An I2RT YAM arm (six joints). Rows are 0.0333 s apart.
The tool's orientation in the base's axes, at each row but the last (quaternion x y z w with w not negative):
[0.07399, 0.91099, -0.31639, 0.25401]
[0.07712, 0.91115, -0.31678, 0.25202]
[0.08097, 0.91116, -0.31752, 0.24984]
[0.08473, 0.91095, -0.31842, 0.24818]
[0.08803, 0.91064, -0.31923, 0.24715]
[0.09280, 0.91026, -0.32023, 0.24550]
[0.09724, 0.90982, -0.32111, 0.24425]
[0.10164, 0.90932, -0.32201, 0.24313]
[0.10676, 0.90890, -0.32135, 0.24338]
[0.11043, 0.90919, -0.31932, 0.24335]
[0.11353, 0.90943, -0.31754, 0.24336]
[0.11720, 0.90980, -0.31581, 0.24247]
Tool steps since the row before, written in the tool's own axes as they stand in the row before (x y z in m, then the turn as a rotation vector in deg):
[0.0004, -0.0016, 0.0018, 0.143, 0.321, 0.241]
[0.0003, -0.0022, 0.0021, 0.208, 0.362, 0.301]
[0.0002, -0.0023, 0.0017, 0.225, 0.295, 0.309]
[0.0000, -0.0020, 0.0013, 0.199, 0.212, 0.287]
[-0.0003, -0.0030, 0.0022, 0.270, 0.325, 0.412]
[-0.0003, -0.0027, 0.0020, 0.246, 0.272, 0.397]
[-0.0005, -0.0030, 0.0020, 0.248, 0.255, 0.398]
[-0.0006, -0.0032, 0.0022, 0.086, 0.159, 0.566]
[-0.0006, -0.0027, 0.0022, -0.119, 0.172, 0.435]
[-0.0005, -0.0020, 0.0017, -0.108, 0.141, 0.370]
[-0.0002, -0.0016, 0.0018, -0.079, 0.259, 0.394]
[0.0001, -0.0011, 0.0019, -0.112, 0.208, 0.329]
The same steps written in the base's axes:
[-0.0001, -0.0024, -0.0005, 0.072, 0.102, -0.408]
[-0.0001, -0.0030, -0.0004, 0.053, 0.096, -0.503]
[-0.0002, -0.0029, 0.0000, 0.021, 0.038, -0.481]
[-0.0001, -0.0024, 0.0002, 0.009, -0.013, -0.408]
[0.0002, -0.0037, 0.0003, 0.033, -0.003, -0.589]
[0.0002, -0.0034, 0.0003, 0.030, -0.035, -0.538]
[0.0002, -0.0036, 0.0005, 0.023, -0.049, -0.531]
[0.0003, -0.0039, 0.0005, 0.193, -0.234, -0.511]
[0.0004, -0.0035, 0.0003, 0.325, -0.149, -0.324]
[0.0003, -0.0026, 0.0002, 0.280, -0.131, -0.270]
[0.0003, -0.0024, -0.0003, 0.307, -0.053, -0.362]
[0.0002, -0.0020, -0.0008, 0.293, -0.054, -0.275]

